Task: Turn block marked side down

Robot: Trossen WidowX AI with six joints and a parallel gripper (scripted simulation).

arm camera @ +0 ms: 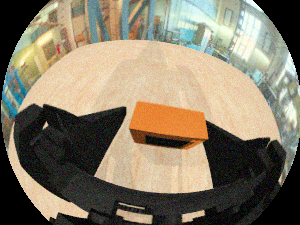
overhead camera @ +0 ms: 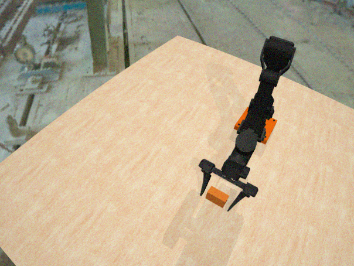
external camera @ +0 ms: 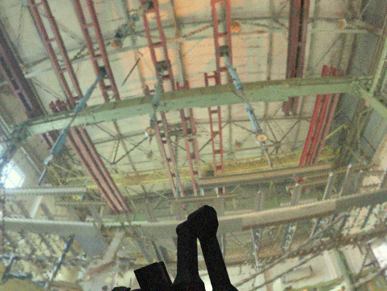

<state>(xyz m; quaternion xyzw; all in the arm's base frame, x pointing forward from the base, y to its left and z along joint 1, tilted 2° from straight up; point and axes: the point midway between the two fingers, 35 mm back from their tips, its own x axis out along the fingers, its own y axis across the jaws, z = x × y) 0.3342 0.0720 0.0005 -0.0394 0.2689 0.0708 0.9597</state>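
My gripper tip is now 3 cm past the orange block, 1 cm to the left of it and 1 cm below it.
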